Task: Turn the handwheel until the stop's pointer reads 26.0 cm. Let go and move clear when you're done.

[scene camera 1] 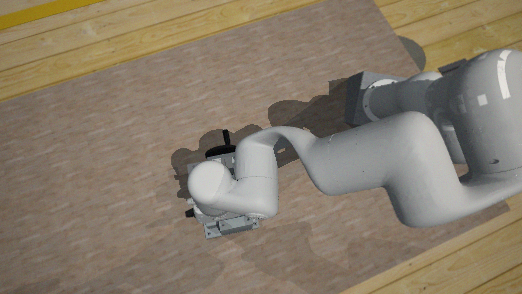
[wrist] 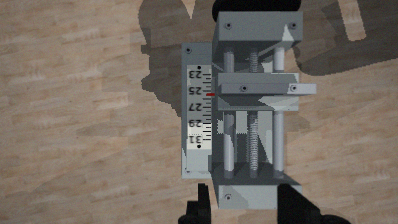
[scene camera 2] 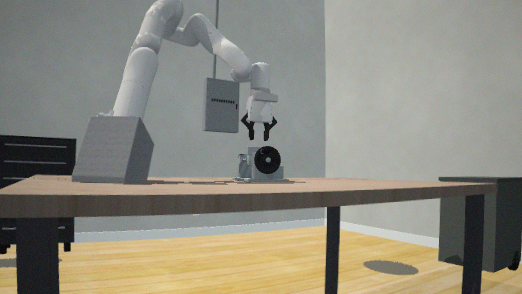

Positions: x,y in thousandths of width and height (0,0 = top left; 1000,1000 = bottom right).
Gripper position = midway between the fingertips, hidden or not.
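Gripper (scene camera 2: 495,478), (wrist: 607,908).
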